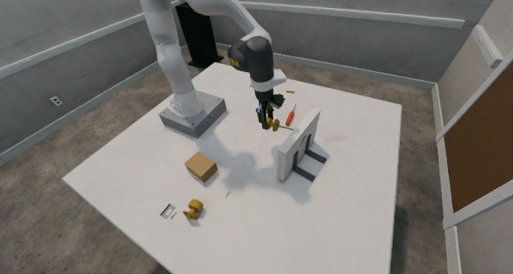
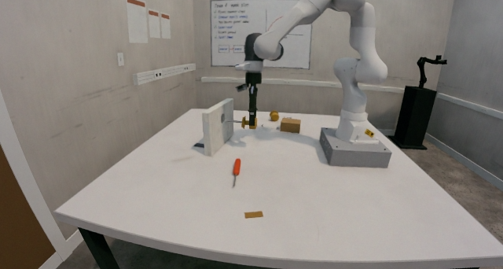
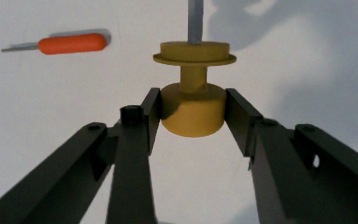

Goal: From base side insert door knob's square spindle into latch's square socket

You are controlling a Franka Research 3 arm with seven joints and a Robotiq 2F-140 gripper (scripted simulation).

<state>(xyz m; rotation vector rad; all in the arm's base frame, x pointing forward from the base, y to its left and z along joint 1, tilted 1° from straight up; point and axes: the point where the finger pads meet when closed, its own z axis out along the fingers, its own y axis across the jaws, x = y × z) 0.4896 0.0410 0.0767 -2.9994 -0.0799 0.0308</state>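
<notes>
Right now my hand is 17 cm short of the latch socket, 3 cm to the left of it and 2 cm above it. From my hand the other things lie so: cardboard box: 20 cm behind, 30 cm to the right, 13 cm below; then white wooden panel: 17 cm ahead, 3 cm to the right, 4 cm below; then orange screwdriver: 3 cm ahead, 25 cm to the left, 15 cm below.
</notes>
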